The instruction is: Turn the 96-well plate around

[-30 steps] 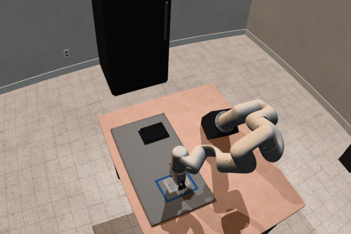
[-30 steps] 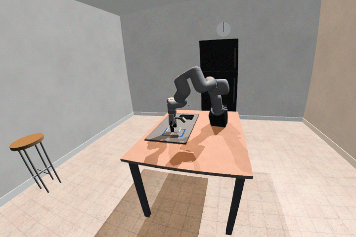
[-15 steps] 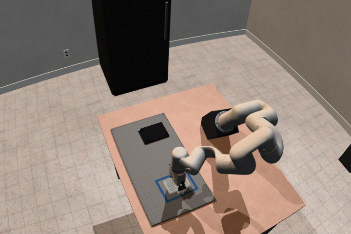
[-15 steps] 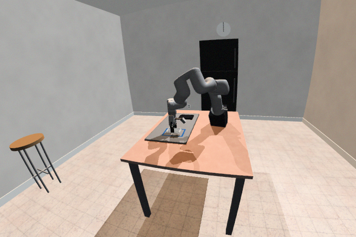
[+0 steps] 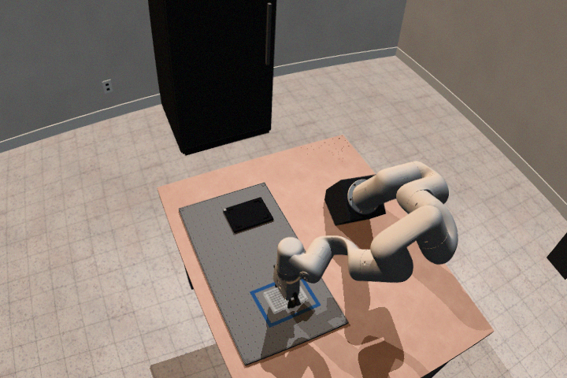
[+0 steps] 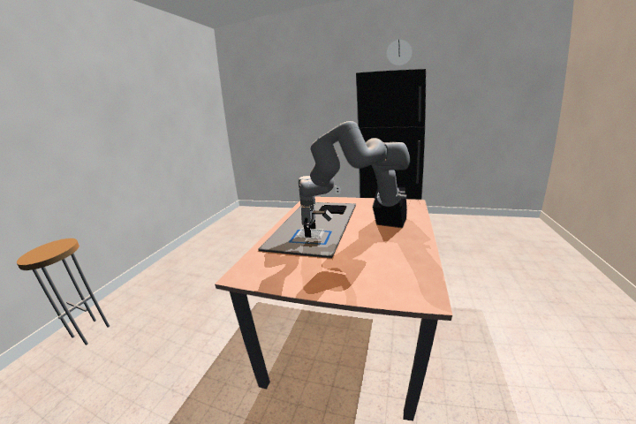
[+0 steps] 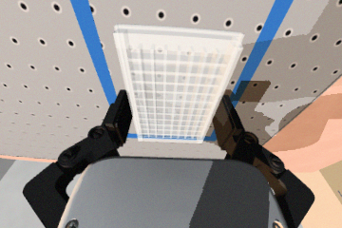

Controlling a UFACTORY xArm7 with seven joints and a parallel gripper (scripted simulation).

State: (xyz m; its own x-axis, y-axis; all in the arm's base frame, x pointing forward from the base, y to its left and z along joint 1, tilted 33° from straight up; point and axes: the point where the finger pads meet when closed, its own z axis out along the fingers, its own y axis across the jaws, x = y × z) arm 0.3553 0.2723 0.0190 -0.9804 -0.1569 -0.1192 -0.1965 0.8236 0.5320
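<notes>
Right now my hand is 1 cm above the 96-well plate. Also, from my hand: pale A1 mark (43 cm to the right, 12 cm ahead, 2 cm below); black plate nest N1 (39 cm to the right, 4 cm ahead, 2 cm below).
</notes>
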